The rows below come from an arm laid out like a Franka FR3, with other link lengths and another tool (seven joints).
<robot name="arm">
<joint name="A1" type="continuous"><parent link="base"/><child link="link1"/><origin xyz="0 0 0.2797" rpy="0 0 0"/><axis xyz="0 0 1"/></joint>
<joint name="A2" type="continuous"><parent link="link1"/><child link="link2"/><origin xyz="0 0 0" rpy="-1.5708 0 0"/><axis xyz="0 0 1"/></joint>
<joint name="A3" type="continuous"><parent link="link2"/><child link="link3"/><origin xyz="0 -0.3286 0" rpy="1.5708 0 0"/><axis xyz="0 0 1"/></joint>
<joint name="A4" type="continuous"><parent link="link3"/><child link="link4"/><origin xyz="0.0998 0 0" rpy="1.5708 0 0"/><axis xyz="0 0 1"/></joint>
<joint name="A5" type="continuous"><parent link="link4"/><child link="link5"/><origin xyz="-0.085 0.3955 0" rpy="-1.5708 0 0"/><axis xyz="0 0 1"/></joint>
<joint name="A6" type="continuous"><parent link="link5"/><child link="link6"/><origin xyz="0 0 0" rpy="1.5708 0 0"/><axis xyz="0 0 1"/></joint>
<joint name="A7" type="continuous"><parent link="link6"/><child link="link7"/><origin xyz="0.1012 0 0" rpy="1.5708 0 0"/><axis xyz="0 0 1"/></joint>
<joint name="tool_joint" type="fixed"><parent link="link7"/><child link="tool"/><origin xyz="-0.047 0.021 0.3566" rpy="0.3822 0 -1.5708"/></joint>
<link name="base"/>
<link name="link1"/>
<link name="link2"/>
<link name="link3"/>
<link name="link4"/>
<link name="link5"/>
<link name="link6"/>
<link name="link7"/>
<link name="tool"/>
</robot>
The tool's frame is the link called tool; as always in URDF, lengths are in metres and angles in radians. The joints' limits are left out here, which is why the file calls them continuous.
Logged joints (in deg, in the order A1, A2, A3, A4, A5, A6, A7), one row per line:
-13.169 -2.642 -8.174 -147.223 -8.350 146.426 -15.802
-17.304 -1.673 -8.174 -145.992 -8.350 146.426 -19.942
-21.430 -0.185 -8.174 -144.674 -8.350 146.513 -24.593
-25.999 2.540 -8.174 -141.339 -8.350 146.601 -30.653
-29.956 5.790 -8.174 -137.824 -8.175 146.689 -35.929
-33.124 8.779 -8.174 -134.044 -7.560 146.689 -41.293
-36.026 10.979 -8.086 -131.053 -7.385 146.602 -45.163
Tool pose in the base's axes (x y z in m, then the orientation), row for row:
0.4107 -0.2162 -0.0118 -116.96 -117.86 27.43
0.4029 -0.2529 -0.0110 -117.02 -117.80 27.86
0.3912 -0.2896 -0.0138 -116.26 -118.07 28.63
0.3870 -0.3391 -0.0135 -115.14 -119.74 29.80
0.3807 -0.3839 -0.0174 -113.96 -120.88 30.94
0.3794 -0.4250 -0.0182 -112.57 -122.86 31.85
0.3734 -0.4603 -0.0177 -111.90 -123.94 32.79
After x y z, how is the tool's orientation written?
As a rotation vector, in degrees.
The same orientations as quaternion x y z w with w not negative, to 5 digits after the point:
-0.69135 -0.69667 0.16214 0.10197
-0.69146 -0.69607 0.16462 0.10136
-0.68769 -0.69840 0.16935 0.10317
-0.67896 -0.70609 0.17573 0.09785
-0.67126 -0.71203 0.18225 0.09597
-0.66084 -0.72125 0.18697 0.09020
-0.65516 -0.72565 0.19198 0.08568

